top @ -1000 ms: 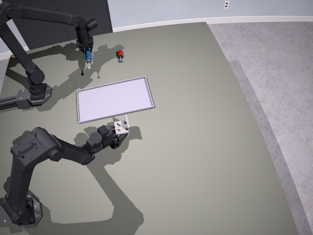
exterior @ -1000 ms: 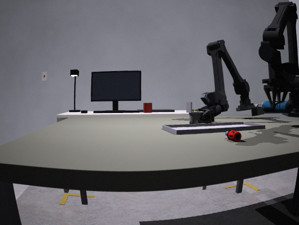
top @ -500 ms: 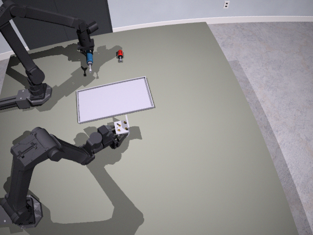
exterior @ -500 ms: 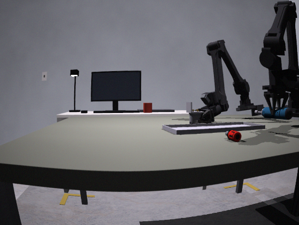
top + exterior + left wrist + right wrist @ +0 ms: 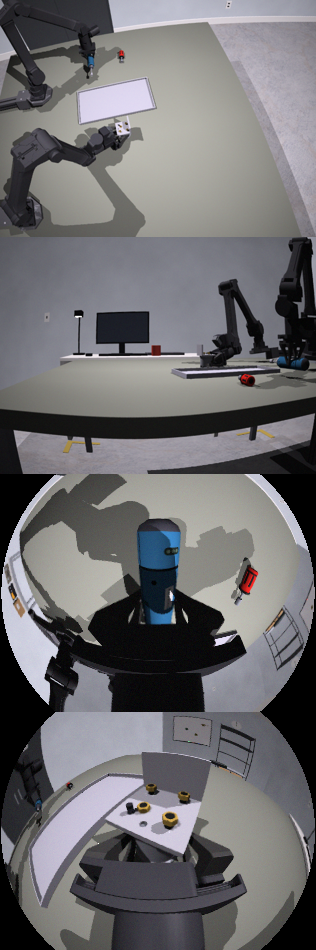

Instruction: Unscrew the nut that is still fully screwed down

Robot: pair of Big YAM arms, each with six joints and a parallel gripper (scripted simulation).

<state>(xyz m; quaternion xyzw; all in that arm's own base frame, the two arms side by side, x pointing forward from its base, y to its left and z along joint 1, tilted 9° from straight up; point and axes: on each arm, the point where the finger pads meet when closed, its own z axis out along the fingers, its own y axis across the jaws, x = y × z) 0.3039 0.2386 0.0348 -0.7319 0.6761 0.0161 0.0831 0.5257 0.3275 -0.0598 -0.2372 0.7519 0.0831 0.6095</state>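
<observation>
Now: right hand 50 mm below the bracket. Round my right hand: socket tip 170 mm behind, 390 mm to the left, 30 mm above; short red-handled tool 10 mm ahead, 540 mm to the left, 10 mm below; shallow white tray 50 mm behind, 210 mm to the left, 20 mm below.
</observation>
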